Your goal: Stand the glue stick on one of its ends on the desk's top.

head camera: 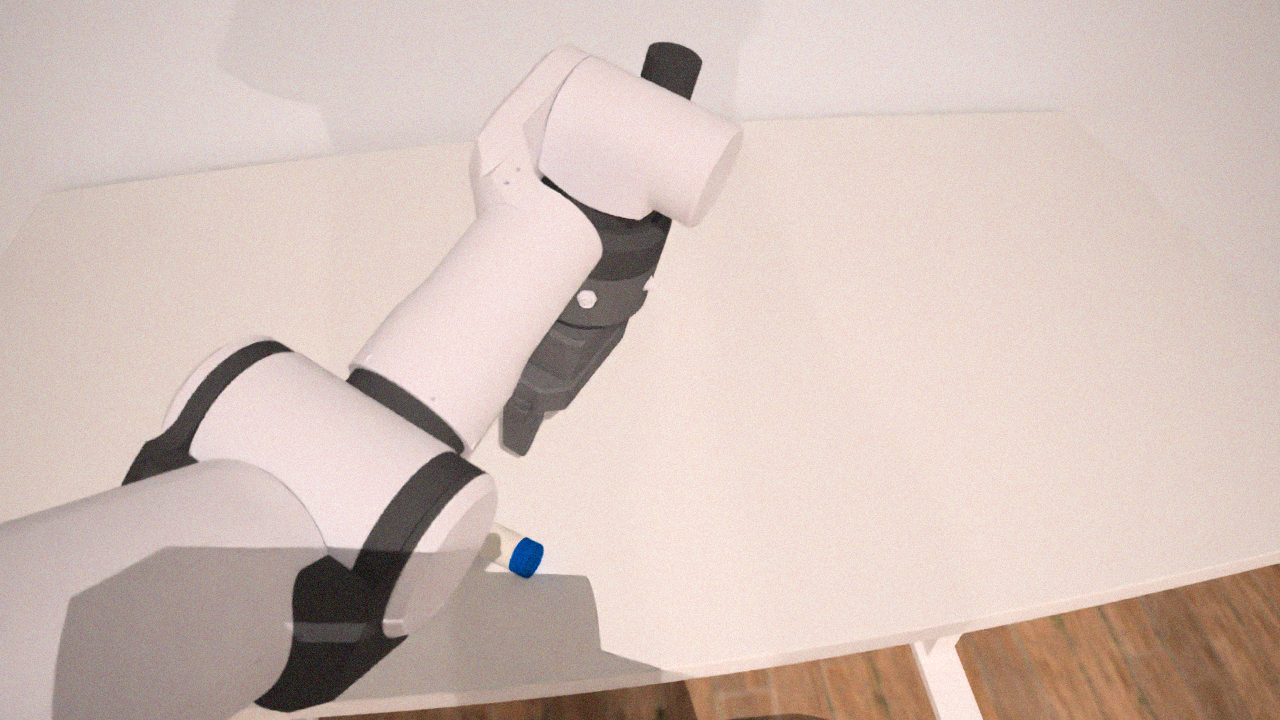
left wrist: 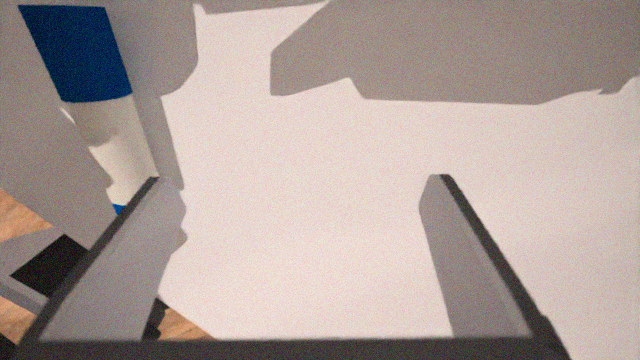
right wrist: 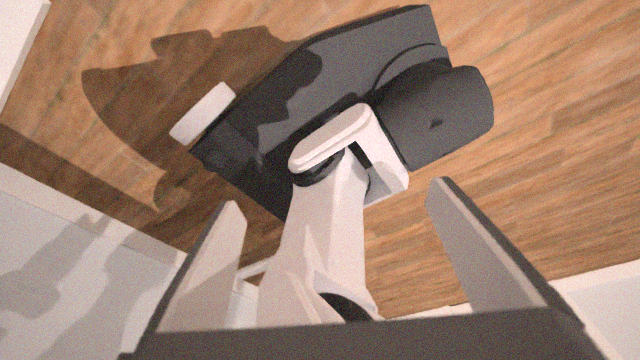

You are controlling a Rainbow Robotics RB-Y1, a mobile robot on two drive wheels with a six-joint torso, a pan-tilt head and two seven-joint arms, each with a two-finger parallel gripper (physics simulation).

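Places are measured from the robot's base along level axes (x back, y right, z up), in millimetres.
Pixels of known places: left gripper, fingertip midpoint: (head camera: 551, 403) (left wrist: 301, 191); right gripper, fingertip midpoint: (right wrist: 331, 201).
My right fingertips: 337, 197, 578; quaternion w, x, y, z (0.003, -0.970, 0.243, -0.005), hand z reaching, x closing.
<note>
Behind a point stands the place of what it marks, as x, y, z.
The glue stick (head camera: 526, 557) @[-197, -13, 979] (left wrist: 117, 135) @[-242, -46, 976], white with a blue cap, lies on its side on the desk's top (head camera: 850, 402) @[-327, 290, 951] (left wrist: 300, 200) @[-283, 52, 952]. In the head camera my left arm hides part of it. In the left wrist view it lies at the upper left, its lower end partly behind the left-hand finger. My left gripper (left wrist: 301, 191) @[-317, 20, 1012] is open and empty above the desk, with the glue stick outside its fingers. In the head camera it points down toward the desk, beyond the glue stick. My right gripper (right wrist: 331, 201) @[337, 197, 578] is open, with no glue stick between its fingers.
My left arm (head camera: 474, 313) @[-158, -11, 1251] reaches over the desk from the lower left. A wall (head camera: 134, 80) @[-914, -484, 1086] stands behind the desk. The desk's front edge (head camera: 805, 656) @[-102, 179, 938] runs along the bottom. The right wrist view shows the robot's base (right wrist: 350, 65) @[385, 144, 170] on the wooden floor (right wrist: 550, 150) @[880, -619, 2].
</note>
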